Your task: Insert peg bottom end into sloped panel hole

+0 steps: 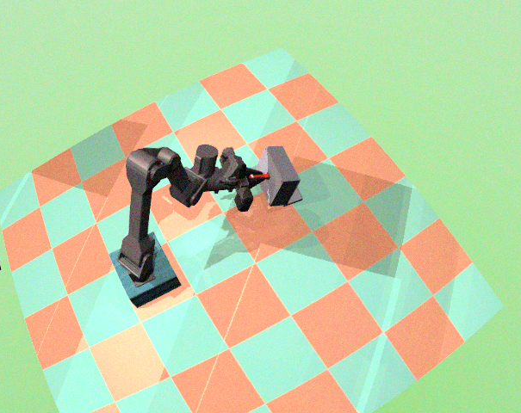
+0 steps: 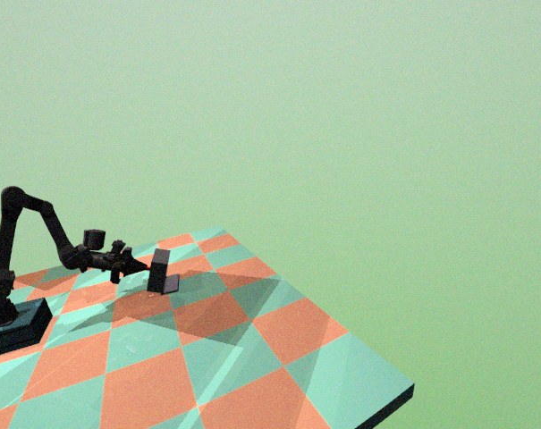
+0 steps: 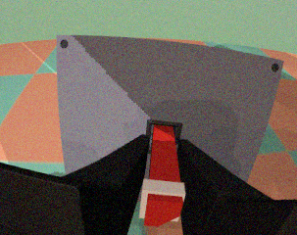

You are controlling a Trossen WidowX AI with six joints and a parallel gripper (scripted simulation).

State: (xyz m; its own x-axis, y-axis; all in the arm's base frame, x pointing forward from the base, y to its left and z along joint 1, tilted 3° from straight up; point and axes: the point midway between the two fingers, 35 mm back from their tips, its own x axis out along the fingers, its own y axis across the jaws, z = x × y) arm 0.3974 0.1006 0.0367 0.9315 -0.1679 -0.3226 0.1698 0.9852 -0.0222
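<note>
Right now my gripper tip is 20 mm past the red peg. The rest, counted from my gripper tip: grey sloped panel: 40 mm ahead, 20 mm below, 10 mm to the right.
</note>
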